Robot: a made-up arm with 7 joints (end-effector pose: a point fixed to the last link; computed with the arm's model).
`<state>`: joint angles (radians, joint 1 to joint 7).
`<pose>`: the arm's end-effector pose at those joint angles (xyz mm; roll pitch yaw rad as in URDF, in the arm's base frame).
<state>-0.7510 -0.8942 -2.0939 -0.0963 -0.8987 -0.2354 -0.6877</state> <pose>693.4 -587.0 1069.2 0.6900 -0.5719 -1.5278</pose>
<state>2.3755 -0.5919 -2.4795 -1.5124 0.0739 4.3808 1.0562</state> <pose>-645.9 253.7 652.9 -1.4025 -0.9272 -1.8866</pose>
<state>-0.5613 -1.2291 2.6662 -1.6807 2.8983 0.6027 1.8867</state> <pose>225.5 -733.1 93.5 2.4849 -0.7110 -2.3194</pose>
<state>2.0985 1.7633 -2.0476 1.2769 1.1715 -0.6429 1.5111</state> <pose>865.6 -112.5 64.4 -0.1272 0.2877 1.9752</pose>
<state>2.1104 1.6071 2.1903 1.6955 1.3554 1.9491 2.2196</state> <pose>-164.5 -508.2 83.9 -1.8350 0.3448 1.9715</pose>
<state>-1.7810 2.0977 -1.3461 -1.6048 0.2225 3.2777 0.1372</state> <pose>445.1 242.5 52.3 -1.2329 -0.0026 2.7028</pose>
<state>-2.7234 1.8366 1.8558 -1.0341 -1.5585 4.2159 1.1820</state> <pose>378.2 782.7 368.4 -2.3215 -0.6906 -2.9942</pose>
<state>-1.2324 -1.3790 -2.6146 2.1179 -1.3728 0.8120 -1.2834</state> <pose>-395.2 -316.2 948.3 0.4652 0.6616 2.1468</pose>
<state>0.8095 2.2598 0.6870 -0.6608 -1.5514 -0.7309 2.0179</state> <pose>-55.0 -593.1 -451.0 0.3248 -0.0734 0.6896</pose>
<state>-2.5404 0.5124 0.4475 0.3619 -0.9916 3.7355 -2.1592</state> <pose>297.3 257.9 1325.6 -2.4789 -0.3579 -1.1038</pose>
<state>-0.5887 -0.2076 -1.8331 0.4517 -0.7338 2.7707 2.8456</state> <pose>38.2 -279.8 1385.1 -0.3198 -1.0581 -3.0372</pose>
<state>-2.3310 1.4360 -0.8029 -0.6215 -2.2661 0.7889 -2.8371</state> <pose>913.8 477.7 366.5 2.9472 0.4570 3.1307</pose>
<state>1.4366 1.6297 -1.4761 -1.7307 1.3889 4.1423 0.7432</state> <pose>-505.6 -418.2 431.2 -2.1022 -0.4787 -1.4531</pose>
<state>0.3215 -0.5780 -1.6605 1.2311 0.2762 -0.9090 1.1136</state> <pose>494.0 -570.9 970.4 2.5088 -0.0580 -2.4314</pose>
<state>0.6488 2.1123 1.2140 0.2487 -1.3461 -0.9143 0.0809</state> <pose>-761.5 -607.7 -131.3 -0.2918 -0.4267 -2.4416</pose>
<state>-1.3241 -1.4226 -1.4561 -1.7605 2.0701 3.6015 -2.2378</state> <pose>515.7 -326.3 391.6 -0.2271 -0.5941 1.3605</pose>
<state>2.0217 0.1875 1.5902 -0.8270 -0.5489 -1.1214 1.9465</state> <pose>504.5 133.9 1281.2 -1.9265 0.5747 1.5383</pose>
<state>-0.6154 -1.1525 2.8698 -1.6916 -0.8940 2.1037 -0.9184</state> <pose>202.9 -474.0 81.8 2.9641 -0.6354 -2.0691</pose>
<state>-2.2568 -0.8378 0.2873 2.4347 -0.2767 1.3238 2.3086</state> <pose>-213.5 -348.8 108.7 2.7683 -0.0180 2.2341</pose>
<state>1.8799 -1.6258 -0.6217 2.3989 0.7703 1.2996 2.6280</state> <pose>353.0 139.0 77.4 -2.1975 -0.6232 -2.2666</pose>
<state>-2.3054 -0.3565 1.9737 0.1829 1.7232 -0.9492 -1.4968</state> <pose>-91.2 -160.1 1488.4 2.1920 -0.0469 2.9472</pose>
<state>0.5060 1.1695 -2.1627 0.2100 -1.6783 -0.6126 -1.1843</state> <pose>-857.0 -601.6 853.3 3.0229 0.7474 -1.6626</pose>
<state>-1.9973 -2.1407 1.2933 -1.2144 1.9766 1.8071 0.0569</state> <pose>-790.6 -451.9 126.7 -2.4571 1.3081 0.6700</pose>
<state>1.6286 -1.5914 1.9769 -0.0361 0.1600 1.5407 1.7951</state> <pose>79.2 1077.3 305.9 1.5971 0.7805 -3.0730</pose>
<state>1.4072 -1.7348 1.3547 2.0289 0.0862 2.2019 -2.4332</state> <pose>-391.8 361.7 198.1 2.0211 -0.8572 -2.2159</pose>
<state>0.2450 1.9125 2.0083 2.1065 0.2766 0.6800 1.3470</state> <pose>-219.8 437.5 138.2 1.4120 -1.0517 2.0081</pose>
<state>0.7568 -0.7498 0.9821 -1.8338 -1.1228 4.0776 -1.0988</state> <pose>332.0 -345.1 752.7 -1.6397 -0.8608 0.8177</pose>
